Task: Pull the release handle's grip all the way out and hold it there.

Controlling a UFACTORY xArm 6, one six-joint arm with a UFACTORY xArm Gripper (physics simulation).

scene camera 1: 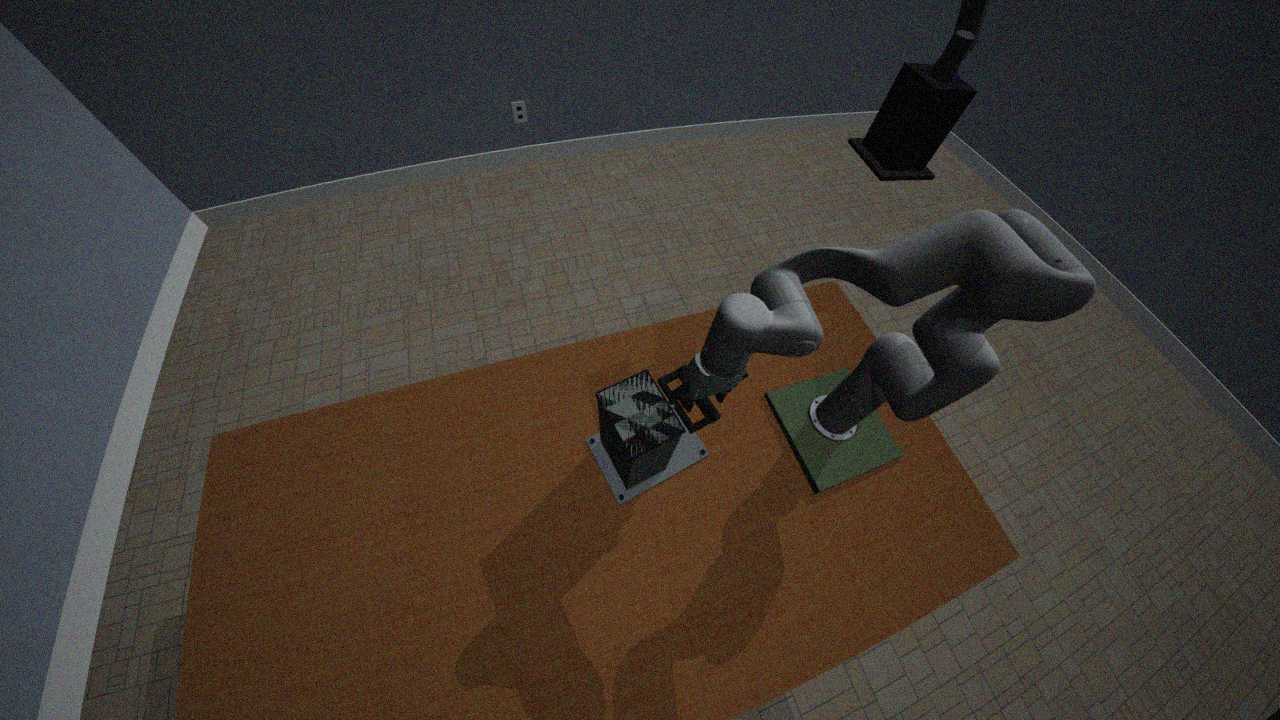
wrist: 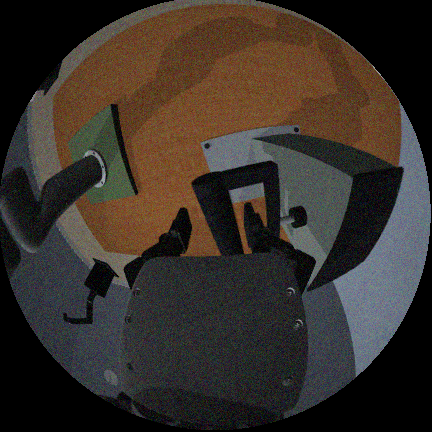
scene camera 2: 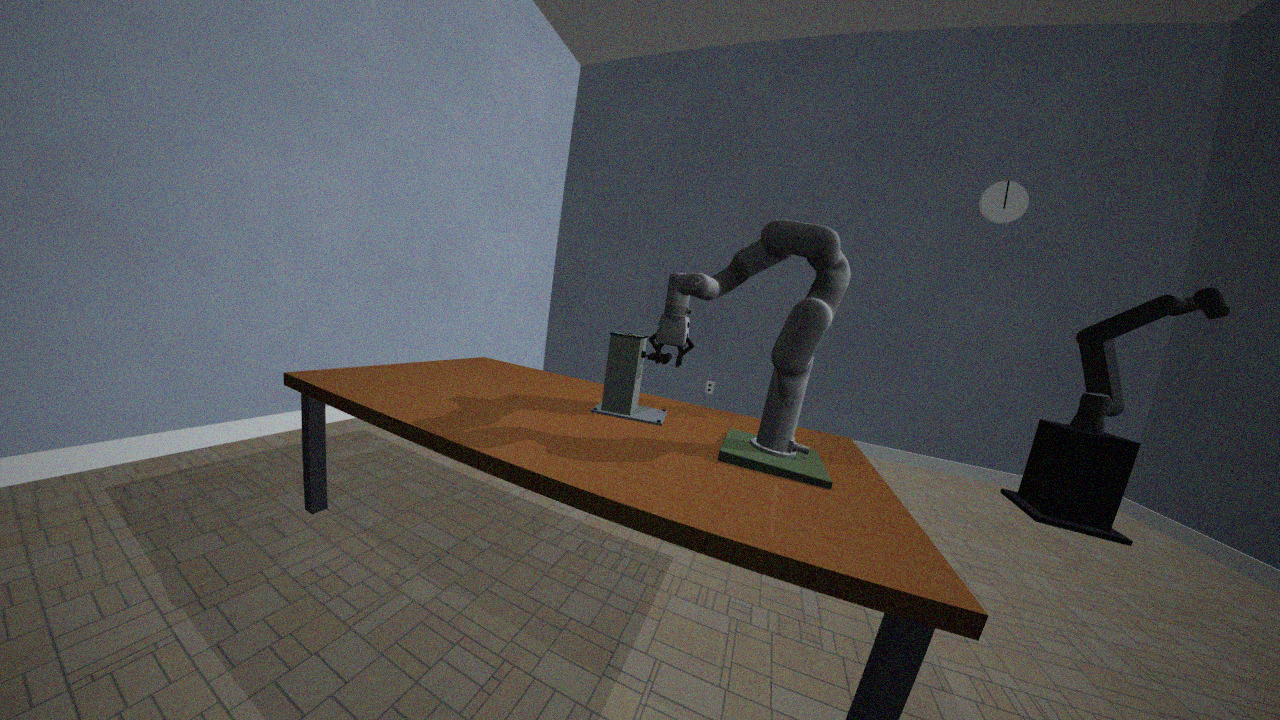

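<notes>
The release handle's grip [scene camera 1: 708, 417] [wrist: 213, 210] is a black rectangular loop beside the grey-green housing [scene camera 1: 637, 420] [scene camera 2: 622, 374] [wrist: 320, 195]. My gripper [scene camera 1: 704, 401] [scene camera 2: 671, 360] [wrist: 215, 215] is open with nothing clamped, pointing down at the grip. In the wrist view one finger is on the robot-base side of the outer bar. The other finger shows against the loop's opening, between the outer bar and the housing. How deep the fingertips reach is hard to tell, and the hand hides the near end of the loop.
The housing stands on a grey bolted plate [scene camera 1: 689, 457] [scene camera 2: 651, 416] [wrist: 222, 153] on the orange-brown table [scene camera 1: 358, 537] [scene camera 2: 501, 420]. A black knob [wrist: 298, 216] sticks out of the housing's face. My green base plate [scene camera 1: 872, 452] [scene camera 2: 760, 461] [wrist: 107, 140] is nearby.
</notes>
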